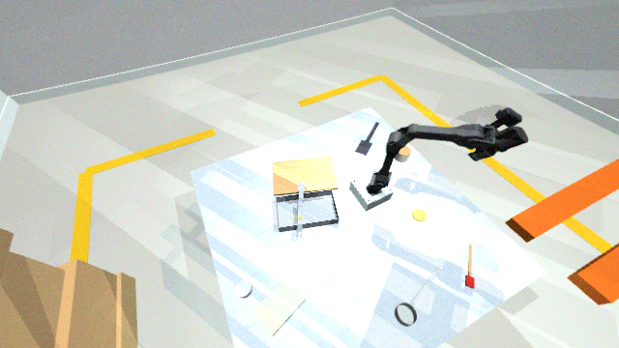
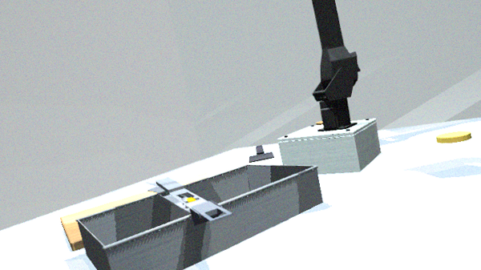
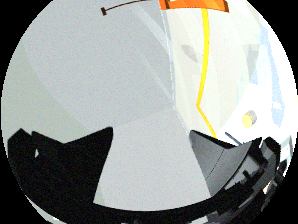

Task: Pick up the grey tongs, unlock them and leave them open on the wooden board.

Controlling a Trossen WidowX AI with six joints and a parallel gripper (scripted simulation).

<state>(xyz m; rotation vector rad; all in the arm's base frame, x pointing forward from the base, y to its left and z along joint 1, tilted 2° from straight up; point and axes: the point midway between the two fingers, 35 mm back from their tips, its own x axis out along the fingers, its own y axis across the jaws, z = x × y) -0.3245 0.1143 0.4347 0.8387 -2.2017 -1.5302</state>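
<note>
My gripper tip is 71 cm short of the grey roasting tin, 48 cm above it and 16 cm to the left of it. From my gripper tip the other things lie so: dark scraper (51 cm below, 50 cm to the right, 13 cm ahead); red-headed spatula (50 cm below, 39 cm to the left, 16 cm ahead); cork-topped jar (48 cm below, 28 cm to the right, 3 cm ahead).
</note>
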